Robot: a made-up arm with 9 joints.
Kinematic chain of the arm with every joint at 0, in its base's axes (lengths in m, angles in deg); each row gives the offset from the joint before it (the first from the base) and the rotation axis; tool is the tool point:
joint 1: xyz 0 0 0.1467 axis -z
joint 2: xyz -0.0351 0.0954 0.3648 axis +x
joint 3: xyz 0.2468 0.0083 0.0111 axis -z
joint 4: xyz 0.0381 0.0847 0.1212 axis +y
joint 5: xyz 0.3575 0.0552 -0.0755 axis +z
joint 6: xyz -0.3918 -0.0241 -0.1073 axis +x
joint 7: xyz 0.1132 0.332 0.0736 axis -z
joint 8: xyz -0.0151 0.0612 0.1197 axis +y
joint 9: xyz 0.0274 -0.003 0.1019 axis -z
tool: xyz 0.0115 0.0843 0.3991
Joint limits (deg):
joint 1: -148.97..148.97
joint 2: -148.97..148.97
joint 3: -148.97..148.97
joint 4: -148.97..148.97
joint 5: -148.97..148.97
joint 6: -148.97..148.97
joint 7: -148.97..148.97
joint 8: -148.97..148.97
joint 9: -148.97..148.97
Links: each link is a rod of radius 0.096 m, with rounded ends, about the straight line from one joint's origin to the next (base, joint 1, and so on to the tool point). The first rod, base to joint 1, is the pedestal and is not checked.
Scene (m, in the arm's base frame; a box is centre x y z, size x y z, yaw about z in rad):
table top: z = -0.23
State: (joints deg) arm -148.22 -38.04 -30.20 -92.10 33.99 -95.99 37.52 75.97 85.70
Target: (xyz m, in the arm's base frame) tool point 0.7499 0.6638 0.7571
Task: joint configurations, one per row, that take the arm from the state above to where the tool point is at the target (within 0.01 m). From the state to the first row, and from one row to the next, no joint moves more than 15 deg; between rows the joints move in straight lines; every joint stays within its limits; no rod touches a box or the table.
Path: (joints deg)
1: -134.50 -30.80 -19.25 -86.13 31.12 -99.22 30.33 79.47 84.46
2: -120.78 -23.55 -8.29 -80.16 28.25 -102.44 23.14 82.96 83.22
3: -107.06 -16.31 2.66 -74.19 25.39 -105.67 15.95 86.46 81.98
4: -93.34 -9.07 13.61 -68.22 22.52 -108.90 8.76 89.95 80.73
5: -79.63 -1.83 24.57 -62.24 19.65 -112.12 1.57 93.45 79.49
6: -65.91 5.42 35.52 -56.27 16.78 -115.35 -5.62 96.94 78.25

